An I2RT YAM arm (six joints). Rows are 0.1 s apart.
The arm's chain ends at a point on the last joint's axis. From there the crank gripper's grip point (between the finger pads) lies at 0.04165 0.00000 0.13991 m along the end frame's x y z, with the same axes.
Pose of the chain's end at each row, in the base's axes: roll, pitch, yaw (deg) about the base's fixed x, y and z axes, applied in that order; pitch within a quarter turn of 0, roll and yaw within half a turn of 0; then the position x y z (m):
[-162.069 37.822 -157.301 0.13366 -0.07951 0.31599]
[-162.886 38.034 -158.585 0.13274 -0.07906 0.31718]
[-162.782 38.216 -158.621 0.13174 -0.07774 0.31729]
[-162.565 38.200 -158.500 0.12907 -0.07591 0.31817]
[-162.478 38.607 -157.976 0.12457 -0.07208 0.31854]
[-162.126 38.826 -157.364 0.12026 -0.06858 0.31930]
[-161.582 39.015 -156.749 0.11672 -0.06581 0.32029]
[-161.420 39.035 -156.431 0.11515 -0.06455 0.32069]
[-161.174 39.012 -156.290 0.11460 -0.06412 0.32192]
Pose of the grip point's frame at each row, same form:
[-162.069 37.822 -157.301 0.19523 -0.10044 0.18530]
[-162.886 38.034 -158.585 0.19393 -0.09929 0.18620]
[-162.782 38.216 -158.621 0.19335 -0.09810 0.18653]
[-162.565 38.200 -158.500 0.19078 -0.09666 0.18752]
[-162.478 38.607 -157.976 0.18737 -0.09212 0.18829]
[-162.126 38.826 -157.364 0.18389 -0.08857 0.18945]
[-161.582 39.015 -156.749 0.18122 -0.08621 0.19093]
[-161.420 39.035 -156.431 0.17988 -0.08495 0.19145]
[-161.174 39.012 -156.290 0.17945 -0.08495 0.19281]

